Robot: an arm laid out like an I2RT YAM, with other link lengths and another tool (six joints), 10 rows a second.
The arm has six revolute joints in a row. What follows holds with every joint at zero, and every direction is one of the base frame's. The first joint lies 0.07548 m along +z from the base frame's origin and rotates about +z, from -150 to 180 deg. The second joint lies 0.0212 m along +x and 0.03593 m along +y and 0.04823 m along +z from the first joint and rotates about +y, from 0 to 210 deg. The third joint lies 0.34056 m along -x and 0.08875 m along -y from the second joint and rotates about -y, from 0 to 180 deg. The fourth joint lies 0.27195 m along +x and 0.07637 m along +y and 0.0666 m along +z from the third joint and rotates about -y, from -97 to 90 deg. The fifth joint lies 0.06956 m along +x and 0.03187 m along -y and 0.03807 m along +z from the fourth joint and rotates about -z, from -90 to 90 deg. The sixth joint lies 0.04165 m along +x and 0.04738 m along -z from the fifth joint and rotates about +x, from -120 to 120 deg. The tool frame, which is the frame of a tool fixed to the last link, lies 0.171 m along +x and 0.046 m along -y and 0.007 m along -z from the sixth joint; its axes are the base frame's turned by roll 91.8, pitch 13.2 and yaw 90 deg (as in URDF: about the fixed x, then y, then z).
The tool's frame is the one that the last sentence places.
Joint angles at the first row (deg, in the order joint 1, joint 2, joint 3, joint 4, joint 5, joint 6):
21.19 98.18 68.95 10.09 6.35 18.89
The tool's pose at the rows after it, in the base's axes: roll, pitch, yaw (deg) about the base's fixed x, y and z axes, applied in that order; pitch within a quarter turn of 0, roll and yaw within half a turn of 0; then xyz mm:
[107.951 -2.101 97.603 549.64 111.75 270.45]
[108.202 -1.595 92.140 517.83 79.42 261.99]
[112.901 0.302 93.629 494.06 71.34 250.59]
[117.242 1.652 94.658 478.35 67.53 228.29]
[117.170 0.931 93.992 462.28 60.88 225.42]
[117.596 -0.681 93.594 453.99 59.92 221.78]
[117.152 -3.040 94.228 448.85 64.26 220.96]
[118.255 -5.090 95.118 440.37 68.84 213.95]
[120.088 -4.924 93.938 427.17 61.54 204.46]
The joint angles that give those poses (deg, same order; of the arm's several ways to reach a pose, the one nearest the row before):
21.18 92.90 60.97 15.40 12.45 19.05
21.01 88.05 54.51 16.31 17.63 20.23
20.44 84.53 53.10 9.46 15.76 19.13
20.30 83.58 51.30 5.90 14.80 18.59
20.30 80.74 48.41 5.99 15.10 19.52
20.30 79.46 47.27 5.45 14.71 21.24
20.30 78.29 46.11 6.13 13.20 22.93
20.30 77.22 45.04 5.27 11.33 24.57
20.30 75.75 43.61 3.27 12.07 25.36

